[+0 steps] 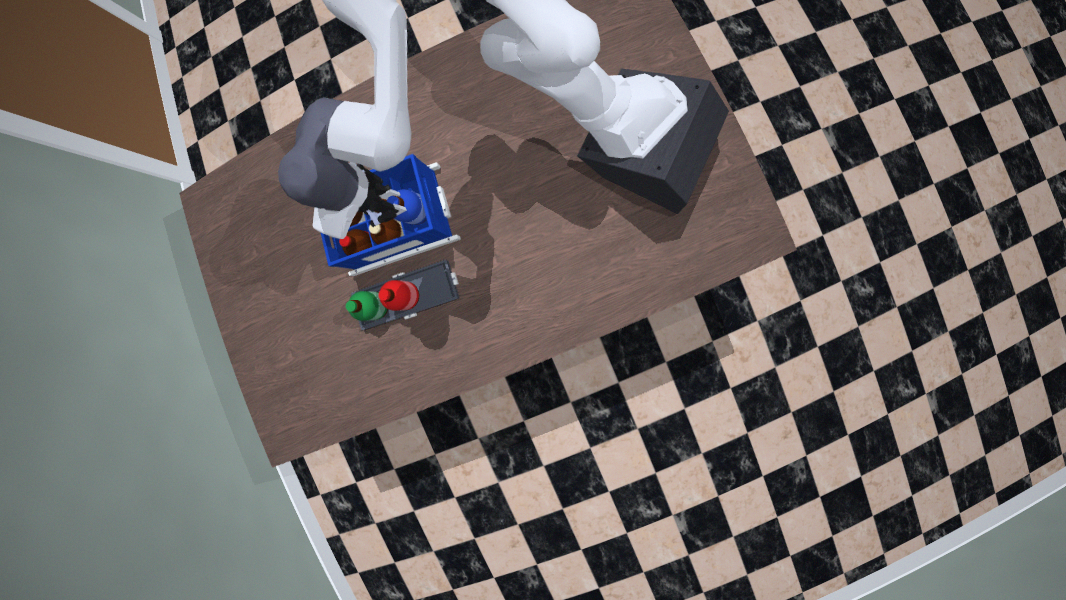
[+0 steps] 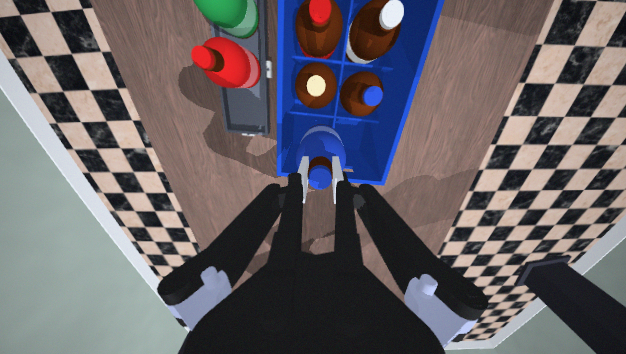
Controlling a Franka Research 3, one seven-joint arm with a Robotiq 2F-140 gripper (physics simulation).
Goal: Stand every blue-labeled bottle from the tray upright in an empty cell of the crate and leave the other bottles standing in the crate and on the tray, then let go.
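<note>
My gripper (image 1: 397,205) (image 2: 320,166) is shut on the neck of the blue bottle (image 1: 410,207) (image 2: 321,146). The bottle is roughly upright at the end-row cell on the tray side of the blue crate (image 1: 340,260) (image 2: 411,100); its base is hidden, so I cannot tell whether it touches the crate floor. The end-row cell beside it is empty. Brown bottles with red (image 2: 317,37), white (image 2: 372,40), cream (image 2: 315,100) and blue (image 2: 356,100) caps stand in other cells. A red bottle (image 1: 404,296) (image 2: 236,66) and a green bottle (image 1: 365,307) (image 2: 227,12) stand on the grey tray (image 1: 440,286) (image 2: 245,117).
The tray lies beside the crate's long side on the wooden table (image 1: 335,372) (image 2: 450,85). The crate's walls and dividers stand around the held bottle. The robot's dark base block (image 1: 682,167) stands at the far side of the table from the crate.
</note>
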